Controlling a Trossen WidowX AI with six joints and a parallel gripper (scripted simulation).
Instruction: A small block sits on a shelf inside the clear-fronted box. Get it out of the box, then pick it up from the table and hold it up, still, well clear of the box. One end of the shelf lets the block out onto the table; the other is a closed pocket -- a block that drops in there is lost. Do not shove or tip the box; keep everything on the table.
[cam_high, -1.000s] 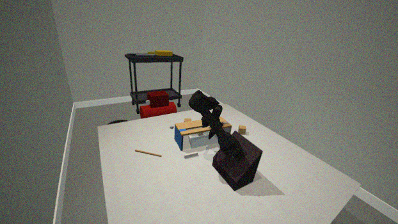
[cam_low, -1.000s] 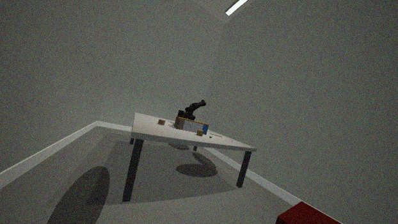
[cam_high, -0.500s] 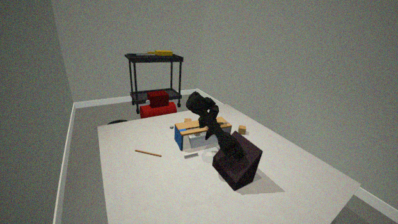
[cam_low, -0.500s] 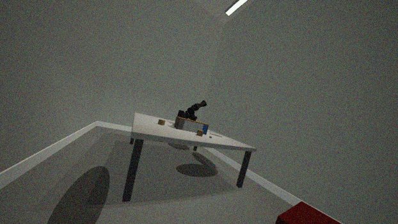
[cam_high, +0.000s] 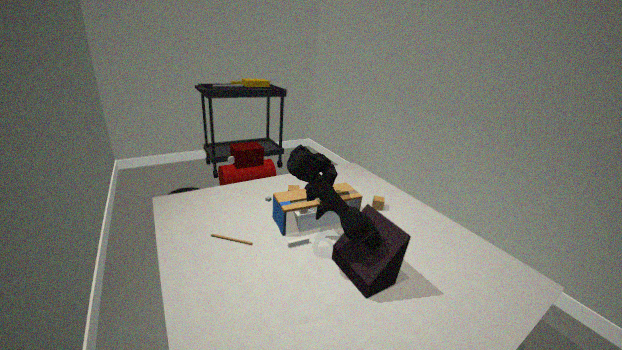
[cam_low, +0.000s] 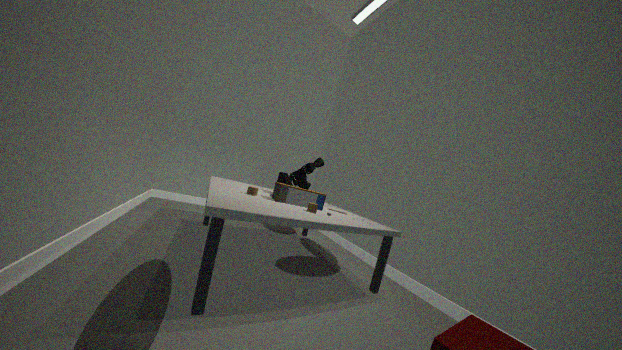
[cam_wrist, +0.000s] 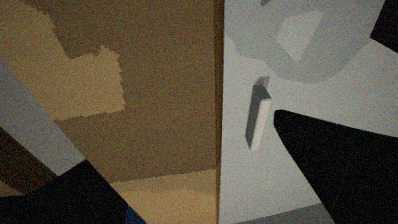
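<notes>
Now: the tan block 50 mm ahead of my gripper tip and 20 mm to the left of it. From my gripper tip the other things lie so: thin wooden stick 340 mm to the left, 80 mm below, 40 mm ahead; then box 60 mm to the right, 40 mm ahead, 20 mm below.
</notes>
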